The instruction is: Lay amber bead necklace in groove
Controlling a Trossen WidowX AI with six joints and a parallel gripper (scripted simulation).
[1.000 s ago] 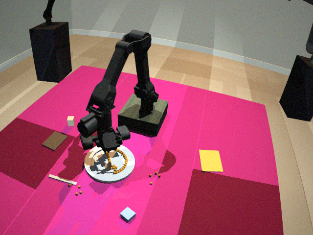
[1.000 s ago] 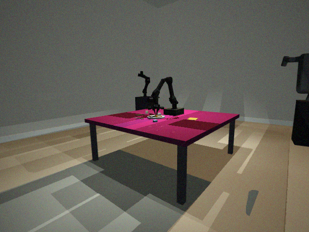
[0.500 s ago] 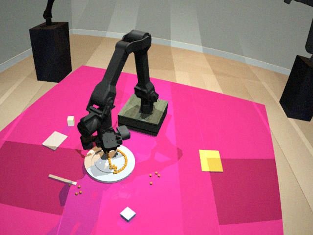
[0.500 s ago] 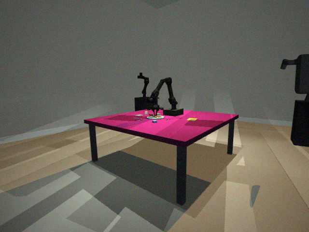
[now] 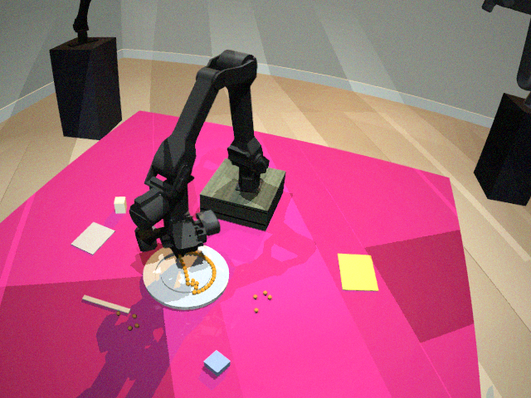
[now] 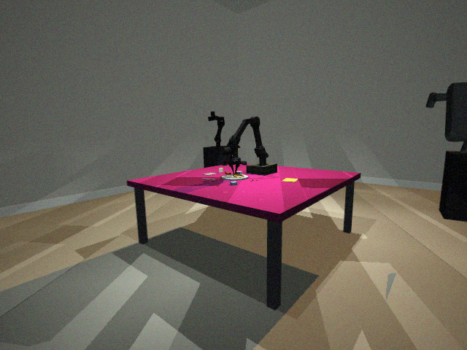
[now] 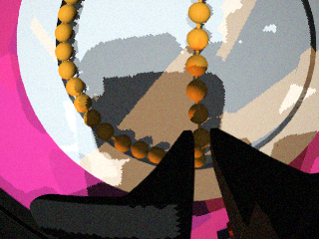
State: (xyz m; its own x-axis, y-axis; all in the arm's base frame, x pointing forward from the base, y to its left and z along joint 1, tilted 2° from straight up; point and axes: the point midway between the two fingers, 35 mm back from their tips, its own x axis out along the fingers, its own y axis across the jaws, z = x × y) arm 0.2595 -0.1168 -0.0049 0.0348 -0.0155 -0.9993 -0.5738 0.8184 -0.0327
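The round bead board is 4 cm ahead of my gripper tip, 2 cm to the left of it and 1 cm below it. The rest, counted from my gripper tip: white block (12 cm behind, 3 cm to the right, 1 cm below); red-handled tool (10 cm behind, 13 cm to the right, 2 cm below); white strip (17 cm ahead, 13 cm to the right, 2 cm below).
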